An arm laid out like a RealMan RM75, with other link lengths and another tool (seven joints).
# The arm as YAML. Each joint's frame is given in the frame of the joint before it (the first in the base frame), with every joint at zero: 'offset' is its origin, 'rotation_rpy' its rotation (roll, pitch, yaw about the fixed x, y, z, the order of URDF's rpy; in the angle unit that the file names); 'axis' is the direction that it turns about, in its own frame. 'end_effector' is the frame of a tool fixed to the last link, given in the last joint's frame.
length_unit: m
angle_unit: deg
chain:
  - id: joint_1
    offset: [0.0, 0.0, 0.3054]
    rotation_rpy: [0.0, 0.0, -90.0]
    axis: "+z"
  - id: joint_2
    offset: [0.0, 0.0, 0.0]
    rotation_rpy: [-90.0, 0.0, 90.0]
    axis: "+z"
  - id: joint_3
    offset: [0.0, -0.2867, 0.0]
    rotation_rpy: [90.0, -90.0, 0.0]
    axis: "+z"
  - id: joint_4
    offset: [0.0, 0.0, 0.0]
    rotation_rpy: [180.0, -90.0, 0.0]
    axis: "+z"
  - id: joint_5
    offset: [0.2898, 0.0, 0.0]
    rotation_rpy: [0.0, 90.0, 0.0]
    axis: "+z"
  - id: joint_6
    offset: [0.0, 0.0, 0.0]
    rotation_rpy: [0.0, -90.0, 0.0]
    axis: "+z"
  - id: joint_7
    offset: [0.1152, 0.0, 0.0]
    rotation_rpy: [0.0, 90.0, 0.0]
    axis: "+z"
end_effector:
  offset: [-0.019, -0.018, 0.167]
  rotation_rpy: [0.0, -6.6, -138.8]
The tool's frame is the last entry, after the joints.
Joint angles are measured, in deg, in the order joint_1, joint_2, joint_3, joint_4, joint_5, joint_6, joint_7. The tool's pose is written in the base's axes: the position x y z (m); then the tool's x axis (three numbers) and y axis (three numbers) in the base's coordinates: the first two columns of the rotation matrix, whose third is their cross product. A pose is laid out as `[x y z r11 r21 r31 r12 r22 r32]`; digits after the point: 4 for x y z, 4 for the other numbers.
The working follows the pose.
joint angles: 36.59 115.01 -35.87 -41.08 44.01 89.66 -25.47
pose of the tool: [0.3116 0.4887 -0.0346 -0.6990 0.7047 0.1218 0.7151 0.6903 0.1102]
Where each joint sits with the arm in this pose, in the base's axes (m; each line is computed from the numbers above, not from the rounded line before):
joint_1: 0.0000 0.0000 0.3054
joint_2: 0.0000 0.0000 0.3054
joint_3: 0.2086 0.1549 0.1842
joint_4: 0.2086 0.1549 0.1842
joint_5: 0.3534 0.4014 0.2317
joint_6: 0.3534 0.4014 0.2317
joint_7: 0.3434 0.4295 0.1204
the tool: 0.3116 0.4887 -0.0346

